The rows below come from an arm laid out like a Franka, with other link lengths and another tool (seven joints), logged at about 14 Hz.
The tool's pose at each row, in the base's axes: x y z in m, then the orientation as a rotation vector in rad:
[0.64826, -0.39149, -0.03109, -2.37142, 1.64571, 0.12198]
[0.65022, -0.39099, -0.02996, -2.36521, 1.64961, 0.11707]
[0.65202, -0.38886, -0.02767, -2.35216, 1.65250, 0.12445]
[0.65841, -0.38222, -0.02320, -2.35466, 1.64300, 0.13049]
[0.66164, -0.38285, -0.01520, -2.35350, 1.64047, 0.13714]
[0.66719, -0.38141, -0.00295, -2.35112, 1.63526, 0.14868]
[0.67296, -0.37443, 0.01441, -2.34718, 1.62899, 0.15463]
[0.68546, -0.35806, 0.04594, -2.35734, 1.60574, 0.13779]
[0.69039, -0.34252, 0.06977, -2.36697, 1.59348, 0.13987]
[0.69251, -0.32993, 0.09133, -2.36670, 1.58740, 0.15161]
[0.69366, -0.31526, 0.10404, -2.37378, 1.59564, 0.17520]
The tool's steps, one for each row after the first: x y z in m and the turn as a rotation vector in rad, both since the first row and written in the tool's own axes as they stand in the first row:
[0.00001, -0.00217, -0.00082, 0.00486, 0.00131, 0.00405]
[-0.00177, -0.00491, -0.00236, 0.00974, -0.00748, 0.01107]
[-0.00646, -0.01375, -0.00452, 0.00924, -0.01326, 0.00517]
[-0.00642, -0.01781, -0.01216, 0.00824, -0.01834, 0.00471]
[-0.00832, -0.02538, -0.02320, 0.00704, -0.02762, 0.00355]
[-0.01626, -0.03579, -0.03776, 0.00972, -0.03504, 0.00183]
[-0.03332, -0.05780, -0.06312, 0.01897, -0.03024, -0.01696]
[-0.05071, -0.07127, -0.08183, 0.01606, -0.03158, -0.02742]
[-0.06594, -0.08079, -0.09929, 0.01356, -0.04032, -0.02986]
[-0.08155, -0.08870, -0.10777, -0.00483, -0.04648, -0.02538]

